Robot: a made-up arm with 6 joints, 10 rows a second.
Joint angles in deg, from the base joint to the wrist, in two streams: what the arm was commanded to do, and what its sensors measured. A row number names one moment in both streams.
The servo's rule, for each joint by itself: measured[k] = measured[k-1] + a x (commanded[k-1-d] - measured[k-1]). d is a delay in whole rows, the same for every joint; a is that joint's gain. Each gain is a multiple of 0.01, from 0.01 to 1. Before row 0 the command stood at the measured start. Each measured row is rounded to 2 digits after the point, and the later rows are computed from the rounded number. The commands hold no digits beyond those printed.
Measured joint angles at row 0:
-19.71, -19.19, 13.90, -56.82, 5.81, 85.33
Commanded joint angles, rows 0 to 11:
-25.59, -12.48, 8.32, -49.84, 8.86, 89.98
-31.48, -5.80, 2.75, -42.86, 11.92, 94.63
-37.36, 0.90, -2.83, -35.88, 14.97, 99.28
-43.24, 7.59, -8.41, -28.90, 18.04, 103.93
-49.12, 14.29, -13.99, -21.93, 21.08, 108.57
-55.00, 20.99, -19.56, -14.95, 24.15, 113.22
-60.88, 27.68, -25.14, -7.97, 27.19, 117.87
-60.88, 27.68, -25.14, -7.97, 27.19, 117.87
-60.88, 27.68, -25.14, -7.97, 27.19, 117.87
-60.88, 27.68, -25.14, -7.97, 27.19, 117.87
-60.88, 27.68, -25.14, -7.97, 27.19, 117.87
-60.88, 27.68, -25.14, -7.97, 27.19, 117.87
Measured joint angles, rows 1 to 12:
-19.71, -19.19, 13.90, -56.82, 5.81, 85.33
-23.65, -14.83, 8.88, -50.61, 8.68, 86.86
-28.90, -8.96, 3.36, -43.71, 11.73, 89.42
-34.57, -2.55, -2.21, -36.74, 14.78, 92.67
-40.38, 4.04, -7.79, -29.76, 17.84, 96.39
-46.24, 10.70, -13.37, -22.79, 20.89, 100.41
-52.11, 17.39, -18.94, -15.81, 23.95, 104.64
-57.99, 24.08, -24.52, -8.83, 27.00, 109.01
-59.93, 26.42, -25.08, -8.06, 27.18, 111.93
-60.57, 27.24, -25.13, -7.98, 27.19, 113.89
-60.78, 27.53, -25.14, -7.97, 27.19, 115.20
-60.85, 27.63, -25.14, -7.97, 27.19, 116.08
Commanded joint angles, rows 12 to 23:
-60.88, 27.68, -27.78, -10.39, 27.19, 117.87
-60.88, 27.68, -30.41, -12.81, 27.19, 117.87
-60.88, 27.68, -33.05, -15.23, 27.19, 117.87
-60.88, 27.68, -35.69, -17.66, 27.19, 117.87
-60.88, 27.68, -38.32, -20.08, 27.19, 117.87
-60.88, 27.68, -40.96, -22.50, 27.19, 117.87
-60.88, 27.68, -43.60, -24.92, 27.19, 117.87
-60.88, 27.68, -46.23, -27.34, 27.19, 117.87
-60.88, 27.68, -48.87, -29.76, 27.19, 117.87
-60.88, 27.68, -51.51, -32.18, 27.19, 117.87
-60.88, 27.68, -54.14, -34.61, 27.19, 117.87
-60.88, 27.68, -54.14, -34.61, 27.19, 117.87
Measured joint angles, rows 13 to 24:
-60.87, 27.66, -25.14, -7.97, 27.19, 116.67
-60.88, 27.67, -27.52, -10.12, 27.19, 117.07
-60.88, 27.68, -30.12, -12.51, 27.19, 117.33
-60.88, 27.68, -32.76, -14.93, 27.19, 117.51
-60.88, 27.68, -35.40, -17.36, 27.19, 117.63
-60.88, 27.68, -38.03, -19.78, 27.19, 117.71
-60.88, 27.68, -40.67, -22.20, 27.19, 117.76
-60.88, 27.68, -43.31, -24.62, 27.19, 117.80
-60.88, 27.68, -45.94, -27.04, 27.19, 117.82
-60.88, 27.68, -48.58, -29.46, 27.19, 117.84
-60.88, 27.68, -51.22, -31.88, 27.19, 117.85
-60.88, 27.68, -53.85, -34.31, 27.19, 117.86

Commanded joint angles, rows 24 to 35:
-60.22, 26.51, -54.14, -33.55, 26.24, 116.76
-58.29, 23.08, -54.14, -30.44, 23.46, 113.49
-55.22, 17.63, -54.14, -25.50, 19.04, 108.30
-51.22, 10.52, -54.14, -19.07, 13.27, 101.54
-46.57, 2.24, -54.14, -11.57, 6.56, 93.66
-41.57, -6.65, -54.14, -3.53, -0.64, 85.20
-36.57, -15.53, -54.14, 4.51, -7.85, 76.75
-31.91, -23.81, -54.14, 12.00, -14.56, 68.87
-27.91, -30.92, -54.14, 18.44, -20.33, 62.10
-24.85, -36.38, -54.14, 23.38, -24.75, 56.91
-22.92, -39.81, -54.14, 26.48, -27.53, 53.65
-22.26, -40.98, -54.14, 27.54, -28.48, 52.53
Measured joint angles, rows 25 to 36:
-60.88, 27.68, -54.11, -34.58, 27.19, 117.86
-60.44, 26.92, -54.14, -33.66, 26.30, 117.50
-59.00, 24.42, -54.14, -30.79, 23.63, 116.18
-56.47, 20.01, -54.14, -26.08, 19.32, 113.58
-52.95, 13.84, -54.14, -19.84, 13.63, 109.61
-48.68, 6.30, -54.14, -12.48, 6.98, 104.35
-43.92, -2.12, -54.14, -4.51, -0.18, 98.03
-39.00, -10.84, -54.14, 3.52, -7.39, 91.01
-34.25, -19.27, -54.14, 11.07, -14.13, 83.70
-30.00, -26.84, -54.14, 17.63, -19.96, 76.57
-26.55, -33.04, -54.14, 22.75, -24.46, 70.08
-24.12, -37.44, -54.14, 26.07, -27.35, 64.66

